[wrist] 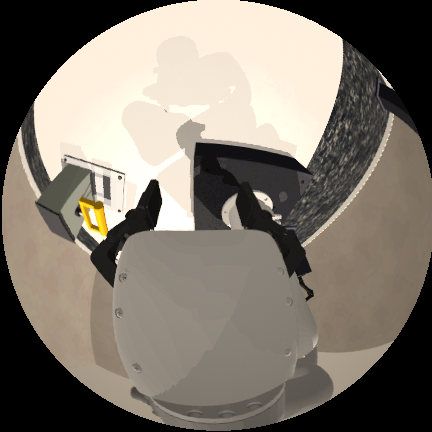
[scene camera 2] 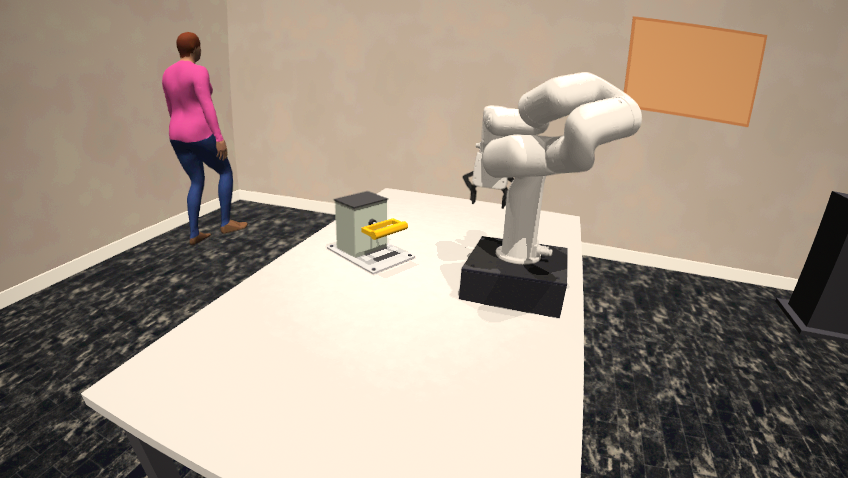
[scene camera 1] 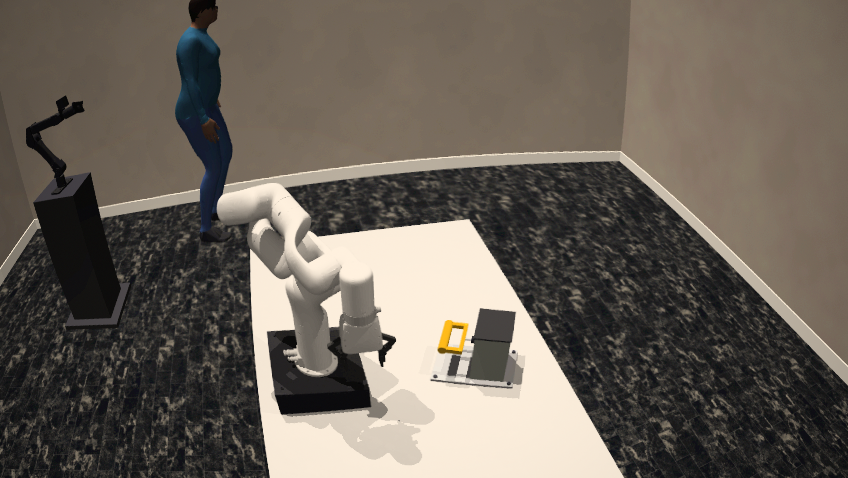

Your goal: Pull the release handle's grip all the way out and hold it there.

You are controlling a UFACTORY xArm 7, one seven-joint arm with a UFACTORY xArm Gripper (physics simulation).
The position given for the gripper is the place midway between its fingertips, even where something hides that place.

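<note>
You can see the gripper (scene camera 1: 363,365) here, and there's the gripper (wrist: 199,189) again, plus the gripper (scene camera 2: 488,205) as well. There's also a pale base plate (scene camera 1: 450,368), and you get the plate (scene camera 2: 377,261) too.
</note>
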